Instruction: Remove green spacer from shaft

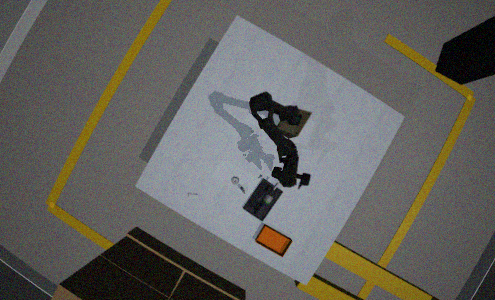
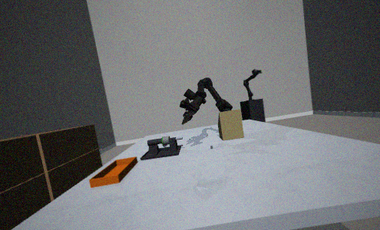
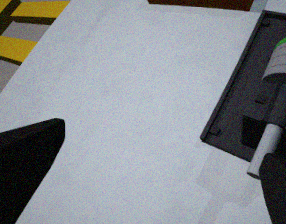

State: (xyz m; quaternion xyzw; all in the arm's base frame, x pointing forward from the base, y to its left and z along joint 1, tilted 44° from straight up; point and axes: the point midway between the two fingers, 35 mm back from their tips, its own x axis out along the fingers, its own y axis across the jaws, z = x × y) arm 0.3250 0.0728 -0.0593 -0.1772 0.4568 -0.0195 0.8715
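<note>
My gripper tip is 11 cm above the grey shaft, 9 cm short of it and 6 cm to the left of it. Also, from my gripper tip: orange tray: 37 cm ahead, 18 cm below, 10 cm to the left.
</note>
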